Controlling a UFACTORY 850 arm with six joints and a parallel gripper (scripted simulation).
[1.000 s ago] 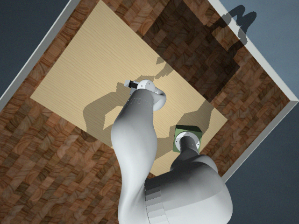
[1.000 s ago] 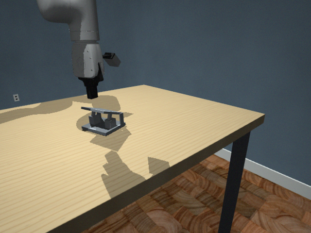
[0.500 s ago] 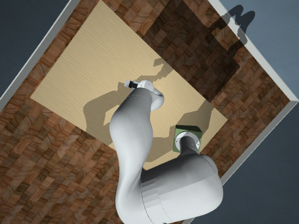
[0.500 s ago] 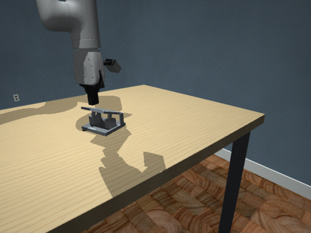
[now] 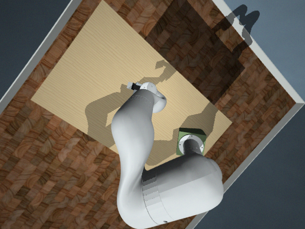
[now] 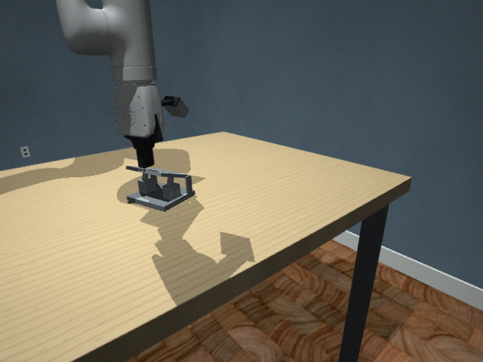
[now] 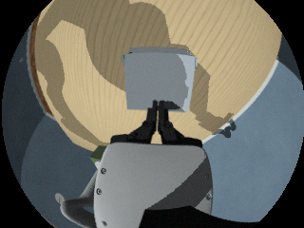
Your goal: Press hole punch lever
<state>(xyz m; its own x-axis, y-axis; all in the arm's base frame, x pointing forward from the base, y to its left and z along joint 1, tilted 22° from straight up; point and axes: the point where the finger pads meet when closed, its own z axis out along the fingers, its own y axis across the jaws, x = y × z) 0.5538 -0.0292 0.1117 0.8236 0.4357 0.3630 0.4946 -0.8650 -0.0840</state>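
Right now my hand is 2 cm short of the flat lever, 2 cm to the right of it and 5 cm above it. Round my hand: grey hole punch (3 cm ahead, 2 cm to the left, 7 cm below).
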